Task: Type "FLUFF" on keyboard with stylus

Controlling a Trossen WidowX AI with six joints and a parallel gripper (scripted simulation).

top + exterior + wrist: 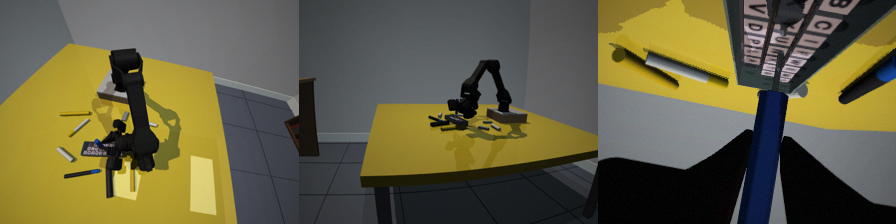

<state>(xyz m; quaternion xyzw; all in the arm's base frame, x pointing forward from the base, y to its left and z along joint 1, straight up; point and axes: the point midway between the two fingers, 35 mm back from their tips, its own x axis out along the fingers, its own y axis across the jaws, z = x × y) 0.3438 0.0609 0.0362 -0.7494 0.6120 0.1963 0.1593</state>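
My gripper tip is 12 cm short of the black cylinder, 7 cm to the right of it and 7 cm above it. The rest, counted from my gripper tip: thin grey tip (5 cm below); then dark blue stylus (2 cm below); then yellow stick (6 cm ahead, 15 cm to the left, 7 cm below).
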